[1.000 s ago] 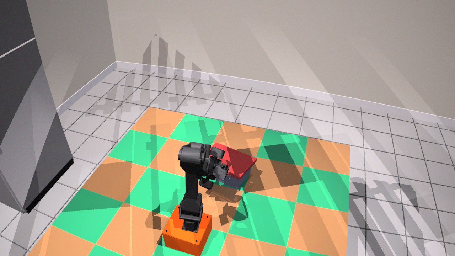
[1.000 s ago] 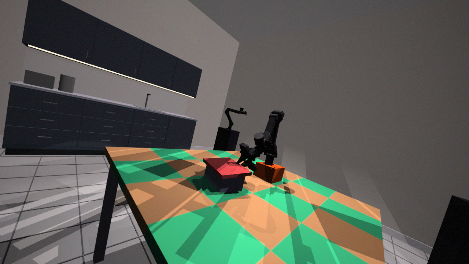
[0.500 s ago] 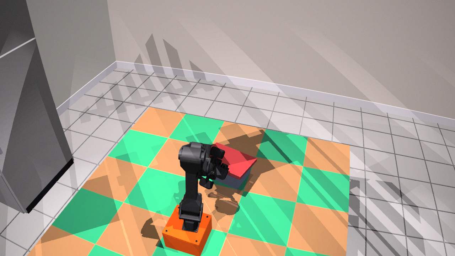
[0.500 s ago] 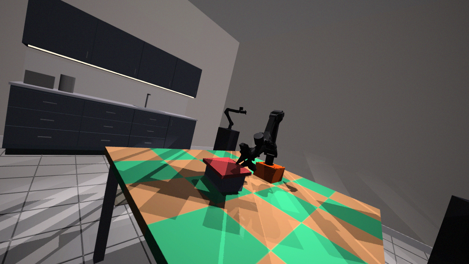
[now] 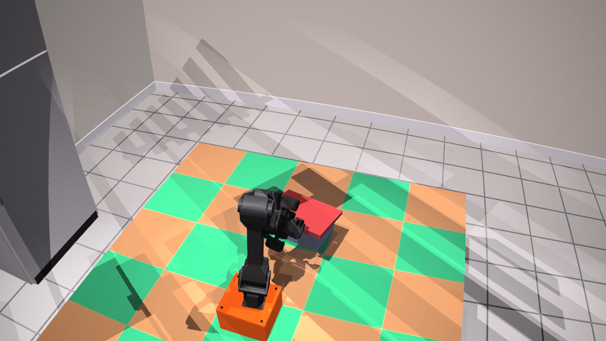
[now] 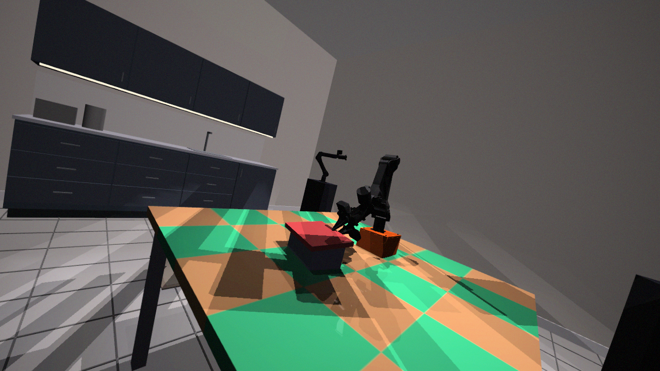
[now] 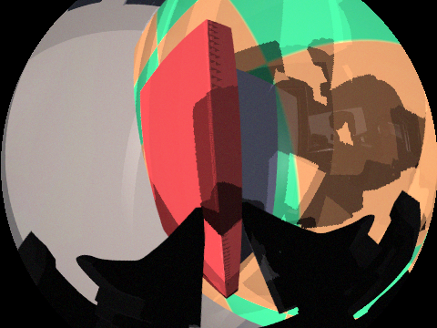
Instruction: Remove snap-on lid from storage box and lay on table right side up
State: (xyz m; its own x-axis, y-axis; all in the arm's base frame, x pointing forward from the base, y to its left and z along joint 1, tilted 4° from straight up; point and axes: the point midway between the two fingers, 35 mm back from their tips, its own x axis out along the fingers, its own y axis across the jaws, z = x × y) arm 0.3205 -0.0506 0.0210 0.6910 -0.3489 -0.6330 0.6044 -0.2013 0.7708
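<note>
The red lid is 7 cm ahead of my gripper tip and 3 cm to the right of it. Round my gripper tip: storage box: 7 cm ahead, 3 cm to the right, 5 cm below.
</note>
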